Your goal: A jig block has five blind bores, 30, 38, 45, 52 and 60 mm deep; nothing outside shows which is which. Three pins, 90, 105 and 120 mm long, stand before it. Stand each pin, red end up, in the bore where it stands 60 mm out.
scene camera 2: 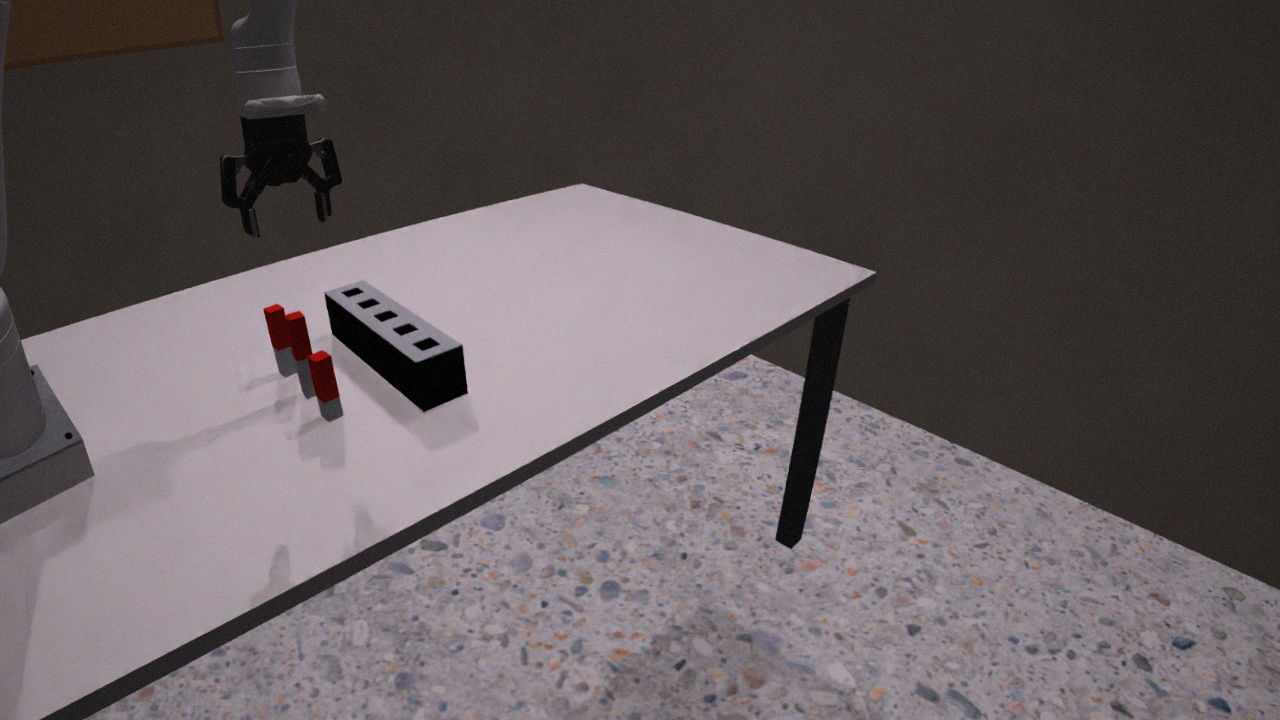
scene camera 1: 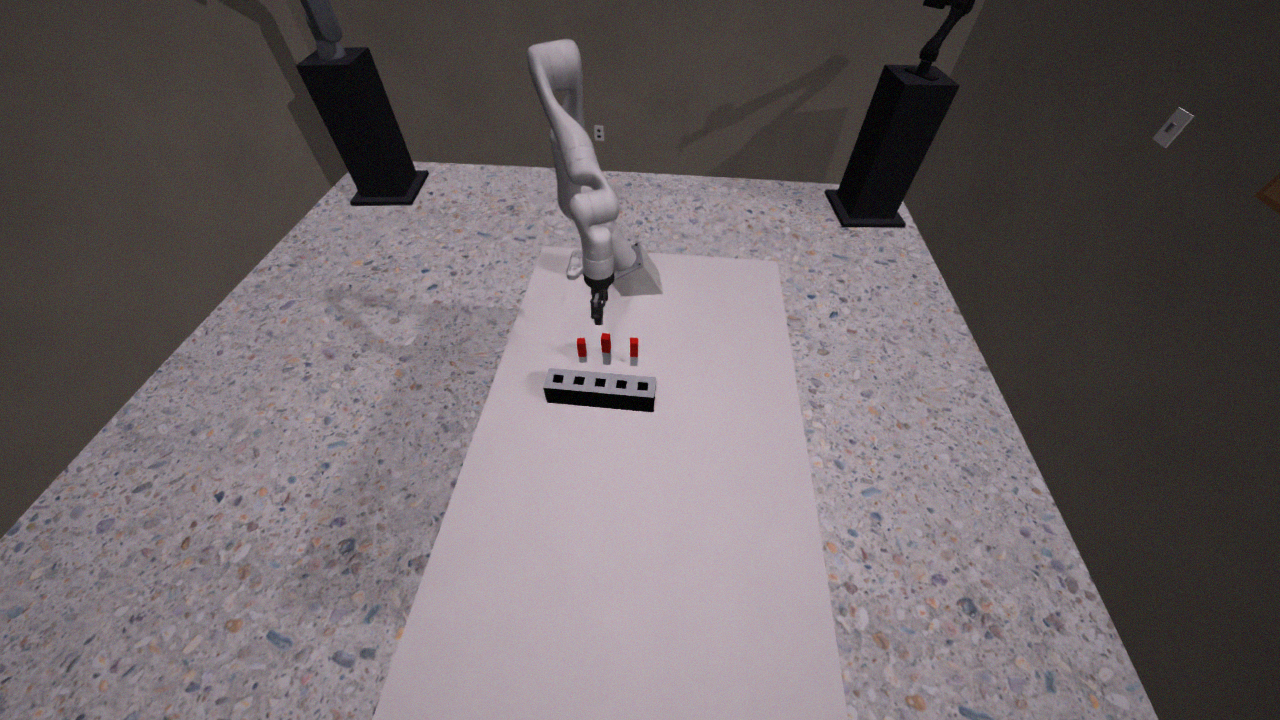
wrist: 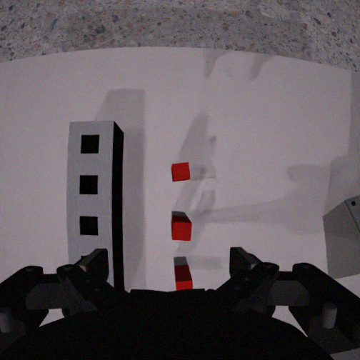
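Seen in the pictures: gripper, fingertip midpoint: (scene camera 2: pixel 289 229) (scene camera 1: pixel 601 311); arm's base at its link origin: (scene camera 2: pixel 3 424) (scene camera 1: pixel 624 261).
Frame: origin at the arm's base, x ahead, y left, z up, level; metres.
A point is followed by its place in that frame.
A jig block (scene camera 1: pixel 599 399) @[x 0.532, y -0.071, z -0.063 m] (scene camera 2: pixel 380 356) @[x 0.457, y -0.103, z -0.068 m] (wrist: pixel 91 165), grey on top with black sides, has five square bores in a row, all looking open and empty. Three pins stand upright beside it on the robot's side, red end up: one (scene camera 1: pixel 581 347) @[x 0.365, y -0.129, z -0.031 m] (scene camera 2: pixel 323 376) @[x 0.349, y -0.142, z -0.037 m] (wrist: pixel 181 171) shows the least grey; the middle one (scene camera 1: pixel 605 343) @[x 0.375, y -0.055, z -0.003 m] (scene camera 2: pixel 298 336) @[x 0.359, y -0.066, z -0.009 m] (wrist: pixel 181 228) looks tallest; the third (scene camera 1: pixel 633 347) @[x 0.380, y 0.027, z -0.016 m] (scene camera 2: pixel 276 327) @[x 0.363, y 0.017, z -0.024 m] (wrist: pixel 183 281) is farthest in scene view 2. My gripper (scene camera 1: pixel 597 319) @[x 0.380, y -0.059, z 0.133 m] (scene camera 2: pixel 290 227) @[x 0.380, y -0.059, z 0.133 m] (wrist: pixel 168 262) is open and empty, pointing down, high above the pins and touching none. Its body hides the block's near end in the wrist view.
All stand on a white table (scene camera 1: pixel 626 555) @[x 0.942, y 0.005, z -0.104 m] (scene camera 2: pixel 626 295) @[x 0.911, y -0.186, z -0.104 m] (wrist: pixel 280 110). The robot's base (scene camera 1: pixel 638 276) @[x 0.061, y 0.047, z -0.017 m] (scene camera 2: pixel 53 452) @[x 0.035, y -0.053, z -0.031 m] (wrist: pixel 342 237) stands behind the pins. The block lies nearer the table edge that faces scene camera 2. Black pedestals (scene camera 1: pixel 362 125) (scene camera 1: pixel 895 143) stand far back on the floor.
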